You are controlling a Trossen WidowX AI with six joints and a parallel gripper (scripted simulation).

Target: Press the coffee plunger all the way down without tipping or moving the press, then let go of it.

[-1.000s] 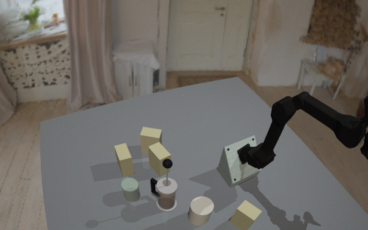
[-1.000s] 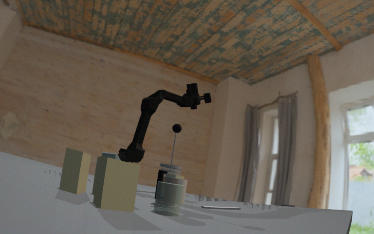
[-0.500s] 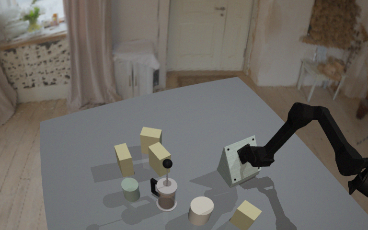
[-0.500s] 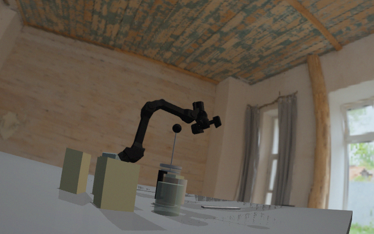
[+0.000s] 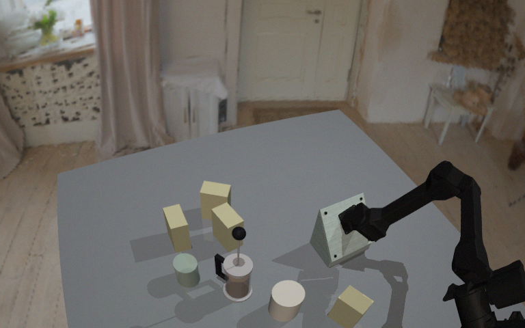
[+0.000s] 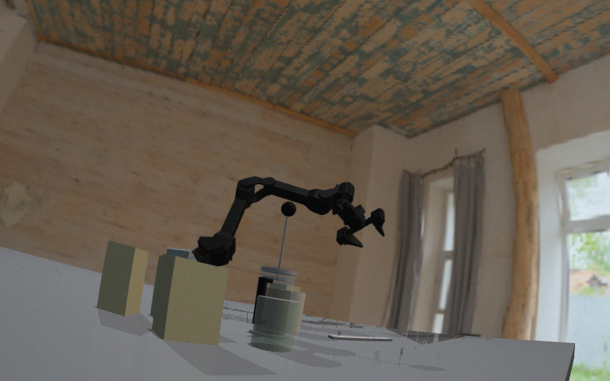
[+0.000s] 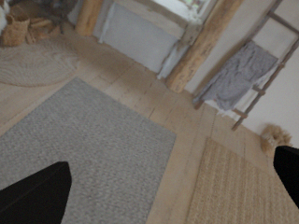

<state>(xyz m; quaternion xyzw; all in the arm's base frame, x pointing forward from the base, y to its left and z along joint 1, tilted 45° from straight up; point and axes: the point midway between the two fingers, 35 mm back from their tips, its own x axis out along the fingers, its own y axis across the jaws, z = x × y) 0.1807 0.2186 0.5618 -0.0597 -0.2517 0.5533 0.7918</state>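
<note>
Right now the coffee press is 140 mm ahead of my gripper tip, 610 mm to the right of it and 180 mm below it.
</note>
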